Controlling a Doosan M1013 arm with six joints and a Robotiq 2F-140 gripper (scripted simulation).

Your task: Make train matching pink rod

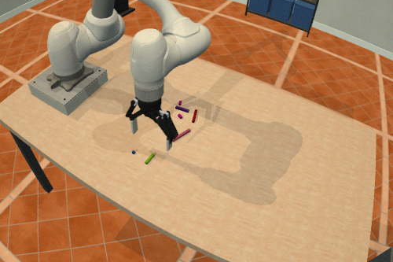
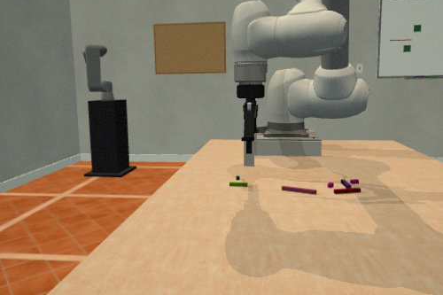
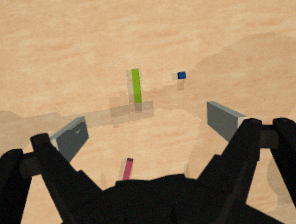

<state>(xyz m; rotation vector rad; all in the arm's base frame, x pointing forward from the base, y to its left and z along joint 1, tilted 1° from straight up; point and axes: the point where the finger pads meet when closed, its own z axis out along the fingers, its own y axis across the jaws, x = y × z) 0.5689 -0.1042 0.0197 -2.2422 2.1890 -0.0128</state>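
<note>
The blue rod is 80 mm below my hand, 60 mm behind it and 40 mm to the right of it. Also, from my hand: pink rod 130 mm to the left, 80 mm below, 50 mm ahead; lime rod 80 mm below, 30 mm to the right, 10 mm ahead; red rod 250 mm to the left, 80 mm below, 40 mm ahead.
</note>
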